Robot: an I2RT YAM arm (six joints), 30 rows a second.
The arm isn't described. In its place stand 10 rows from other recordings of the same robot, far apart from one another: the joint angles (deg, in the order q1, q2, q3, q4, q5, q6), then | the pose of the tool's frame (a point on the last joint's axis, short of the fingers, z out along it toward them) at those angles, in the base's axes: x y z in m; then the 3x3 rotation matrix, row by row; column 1 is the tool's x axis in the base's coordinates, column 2 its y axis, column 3 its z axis.
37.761 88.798 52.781 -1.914 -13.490 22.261 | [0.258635, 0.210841, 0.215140], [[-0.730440, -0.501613, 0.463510], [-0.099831, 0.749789, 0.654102], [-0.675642, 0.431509, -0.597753]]
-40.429 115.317 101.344 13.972 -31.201 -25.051 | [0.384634, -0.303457, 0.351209], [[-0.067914, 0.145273, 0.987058], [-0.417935, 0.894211, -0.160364], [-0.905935, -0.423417, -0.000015]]
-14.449 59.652 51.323 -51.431 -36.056 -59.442 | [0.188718, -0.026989, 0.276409], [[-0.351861, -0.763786, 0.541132], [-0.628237, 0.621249, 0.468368], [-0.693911, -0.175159, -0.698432]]
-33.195 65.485 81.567 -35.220 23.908 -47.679 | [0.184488, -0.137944, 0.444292], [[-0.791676, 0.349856, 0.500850], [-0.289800, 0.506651, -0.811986], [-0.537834, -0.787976, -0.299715]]
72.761 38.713 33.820 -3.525 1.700 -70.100 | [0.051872, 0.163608, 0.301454], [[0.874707, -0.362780, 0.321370], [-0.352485, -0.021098, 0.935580], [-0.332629, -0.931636, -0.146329]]
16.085 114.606 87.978 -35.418 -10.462 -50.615 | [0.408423, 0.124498, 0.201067], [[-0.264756, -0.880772, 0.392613], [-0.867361, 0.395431, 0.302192], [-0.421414, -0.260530, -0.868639]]
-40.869 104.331 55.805 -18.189 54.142 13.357 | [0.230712, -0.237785, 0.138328], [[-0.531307, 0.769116, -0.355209], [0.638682, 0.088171, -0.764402], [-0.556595, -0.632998, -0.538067]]
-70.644 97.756 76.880 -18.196 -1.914 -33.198 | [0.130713, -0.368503, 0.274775], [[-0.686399, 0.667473, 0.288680], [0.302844, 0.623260, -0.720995], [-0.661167, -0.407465, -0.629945]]
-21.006 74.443 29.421 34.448 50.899 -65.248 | [0.232469, -0.118858, 0.219233], [[-0.923769, 0.237262, 0.300595], [-0.258807, 0.191758, -0.946704], [-0.282258, -0.952332, -0.115735]]
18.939 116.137 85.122 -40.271 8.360 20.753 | [0.391592, 0.128898, 0.172241], [[-0.935881, 0.058421, 0.347439], [0.049504, 0.998178, -0.034494], [-0.348822, -0.015083, -0.937068]]
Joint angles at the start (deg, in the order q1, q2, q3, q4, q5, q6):
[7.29 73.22 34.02 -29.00 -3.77 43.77]
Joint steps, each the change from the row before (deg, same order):
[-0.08 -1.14 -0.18 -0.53 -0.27 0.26]
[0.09 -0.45 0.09 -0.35 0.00 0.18]
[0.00 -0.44 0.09 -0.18 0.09 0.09]
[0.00 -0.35 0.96 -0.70 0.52 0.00]
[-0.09 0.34 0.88 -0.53 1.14 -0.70]
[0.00 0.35 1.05 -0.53 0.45 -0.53]
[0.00 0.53 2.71 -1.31 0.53 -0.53]
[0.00 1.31 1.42 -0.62 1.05 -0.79]
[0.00 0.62 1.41 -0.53 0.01 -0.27]
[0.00 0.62 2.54 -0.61 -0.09 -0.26]
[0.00 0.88 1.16 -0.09 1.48 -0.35]
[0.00 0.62 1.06 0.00 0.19 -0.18]
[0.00 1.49 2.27 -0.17 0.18 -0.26]
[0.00 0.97 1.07 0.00 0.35 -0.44]
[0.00 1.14 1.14 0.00 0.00 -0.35]
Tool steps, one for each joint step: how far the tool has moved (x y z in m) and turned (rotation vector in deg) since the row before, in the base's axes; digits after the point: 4 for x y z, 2 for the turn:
[-0.0024 -0.0004 0.0026 0.40 -0.37 -0.22]
[-0.0007 0.0002 0.0017 0.09 -0.17 -0.08]
[-0.0004 -0.0001 0.0017 0.00 -0.35 -0.12]
[0.0018 -0.0001 0.0052 -0.40 -0.67 -0.20]
[0.0025 -0.0007 0.0027 -1.31 -0.21 0.10]
[0.0030 0.0001 0.0035 -0.60 -0.27 0.31]
[0.0071 0.0006 0.0105 -0.58 -0.97 0.27]
[0.0051 0.0000 0.0018 -1.33 0.33 0.29]
[0.0042 0.0005 0.0043 -0.09 -0.27 0.24]
[0.0074 0.0010 0.0099 0.14 -1.30 0.27]
[0.0047 -0.0003 0.0024 -1.45 -0.37 -0.32]
[0.0040 0.0004 0.0029 -0.19 -0.46 0.08]
[0.0085 0.0010 0.0054 -0.20 -0.63 0.15]
[0.0046 0.0004 0.0014 -0.50 -0.15 0.23]
[0.0051 0.0006 0.0010 -0.16 -0.01 0.31]

